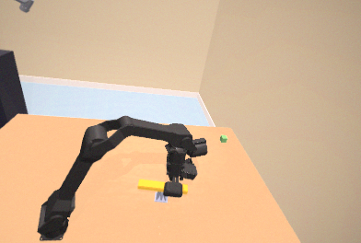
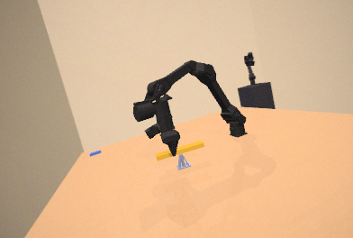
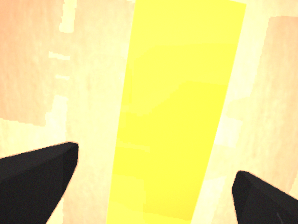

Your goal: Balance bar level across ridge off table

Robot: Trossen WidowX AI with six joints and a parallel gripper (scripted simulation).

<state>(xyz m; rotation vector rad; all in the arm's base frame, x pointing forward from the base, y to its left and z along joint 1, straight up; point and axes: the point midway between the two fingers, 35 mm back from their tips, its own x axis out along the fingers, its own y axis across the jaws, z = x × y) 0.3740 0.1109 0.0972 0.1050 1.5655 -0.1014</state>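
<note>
Now: the yellow bar 30 mm behind my gripper tip. From my gripper tip the other things lie so: small green cube: 390 mm to the left, 370 mm ahead, 50 mm below; then small blue block: 610 mm to the right, 370 mm ahead, 50 mm below.
</note>
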